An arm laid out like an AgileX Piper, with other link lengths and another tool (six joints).
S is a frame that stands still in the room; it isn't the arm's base.
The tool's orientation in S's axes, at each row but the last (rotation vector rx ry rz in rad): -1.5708 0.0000 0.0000; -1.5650 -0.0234 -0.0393; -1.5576 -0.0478 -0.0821; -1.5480 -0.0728 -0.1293; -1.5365 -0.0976 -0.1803; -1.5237 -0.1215 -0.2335; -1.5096 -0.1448 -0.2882; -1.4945 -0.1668 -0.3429; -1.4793 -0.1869 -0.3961; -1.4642 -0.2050 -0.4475; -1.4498 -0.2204 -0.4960; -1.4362 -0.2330 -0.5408; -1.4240 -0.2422 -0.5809
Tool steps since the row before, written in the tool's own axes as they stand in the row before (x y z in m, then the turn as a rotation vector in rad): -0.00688 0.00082 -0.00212 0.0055 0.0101 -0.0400; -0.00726 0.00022 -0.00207 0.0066 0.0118 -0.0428; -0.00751 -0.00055 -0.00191 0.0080 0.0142 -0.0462; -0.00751 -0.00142 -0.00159 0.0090 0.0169 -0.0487; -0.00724 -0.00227 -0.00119 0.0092 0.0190 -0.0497; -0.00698 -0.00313 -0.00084 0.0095 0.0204 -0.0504; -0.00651 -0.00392 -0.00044 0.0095 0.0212 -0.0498; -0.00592 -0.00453 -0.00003 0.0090 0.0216 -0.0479; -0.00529 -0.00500 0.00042 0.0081 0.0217 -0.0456; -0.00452 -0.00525 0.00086 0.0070 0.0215 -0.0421; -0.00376 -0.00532 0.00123 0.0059 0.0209 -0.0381; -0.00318 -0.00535 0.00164 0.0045 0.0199 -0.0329; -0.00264 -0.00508 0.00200 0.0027 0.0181 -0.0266
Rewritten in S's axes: -0.00688 -0.00212 -0.00082 0.0055 -0.0400 -0.0101; -0.00727 -0.00199 -0.00052 0.0066 -0.0428 -0.0118; -0.00757 -0.00175 -0.00010 0.0082 -0.0462 -0.0141; -0.00768 -0.00133 0.00041 0.0094 -0.0487 -0.0167; -0.00758 -0.00084 0.00092 0.0099 -0.0497 -0.0188; -0.00755 -0.00041 0.00145 0.0105 -0.0503 -0.0201; -0.00735 0.00006 0.00197 0.0108 -0.0497 -0.0208; -0.00704 0.00050 0.00240 0.0106 -0.0477 -0.0212; -0.00667 0.00096 0.00277 0.0101 -0.0453 -0.0214; -0.00612 0.00138 0.00306 0.0095 -0.0417 -0.0213; -0.00552 0.00169 0.00326 0.0089 -0.0376 -0.0208; -0.00505 0.00206 0.00342 0.0080 -0.0323 -0.0198; -0.00446 0.00237 0.00336 0.0067 -0.0258 -0.0182
